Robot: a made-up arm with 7 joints.
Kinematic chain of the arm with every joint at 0, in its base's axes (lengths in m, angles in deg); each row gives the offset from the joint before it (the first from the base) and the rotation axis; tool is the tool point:
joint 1: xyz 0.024 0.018 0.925 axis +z
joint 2: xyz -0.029 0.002 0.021 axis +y
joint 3: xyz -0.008 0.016 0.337 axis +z
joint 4: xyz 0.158 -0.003 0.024 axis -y
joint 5: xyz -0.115 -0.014 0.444 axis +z
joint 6: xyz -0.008 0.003 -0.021 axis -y
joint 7: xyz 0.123 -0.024 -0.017 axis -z
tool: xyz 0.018 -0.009 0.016
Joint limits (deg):
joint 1: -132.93..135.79
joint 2: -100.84..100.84
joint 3: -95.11..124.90
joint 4: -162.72..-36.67
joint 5: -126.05..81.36
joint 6: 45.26..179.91
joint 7: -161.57..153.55
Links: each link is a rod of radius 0.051 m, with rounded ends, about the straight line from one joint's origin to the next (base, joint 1, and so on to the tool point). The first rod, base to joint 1, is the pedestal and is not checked.
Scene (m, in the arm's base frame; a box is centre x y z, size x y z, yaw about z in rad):
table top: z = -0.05
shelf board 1: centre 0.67 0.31 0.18 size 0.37 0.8 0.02 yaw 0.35
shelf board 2: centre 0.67 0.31 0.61 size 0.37 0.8 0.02 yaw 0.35
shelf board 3: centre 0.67 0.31 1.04 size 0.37 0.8 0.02 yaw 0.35
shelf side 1: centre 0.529 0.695 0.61 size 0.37 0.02 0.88 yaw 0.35
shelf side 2: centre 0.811 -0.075 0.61 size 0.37 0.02 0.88 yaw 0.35
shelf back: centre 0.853 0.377 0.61 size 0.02 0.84 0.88 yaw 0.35
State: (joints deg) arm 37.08 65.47 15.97 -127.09 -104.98 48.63 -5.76
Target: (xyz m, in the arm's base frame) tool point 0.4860 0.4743 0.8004
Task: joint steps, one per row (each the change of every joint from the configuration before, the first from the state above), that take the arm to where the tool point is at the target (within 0.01 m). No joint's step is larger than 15 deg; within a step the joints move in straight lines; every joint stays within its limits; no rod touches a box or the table.
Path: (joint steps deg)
1: 1.54 -13.91 1.27 -7.52 1.96 -0.84 -0.19
2: 1.54 -13.92 1.26 -7.53 1.97 -0.85 -0.18
3: 1.54 -13.91 1.27 -7.52 1.96 -0.84 -0.19
4: 1.54 -13.91 1.27 -7.53 1.96 -0.84 -0.18
5: -3.61 8.30 -2.89 14.63 -2.91 0.00 0.40
6: -3.60 8.30 -2.89 14.62 -2.92 0.00 0.41

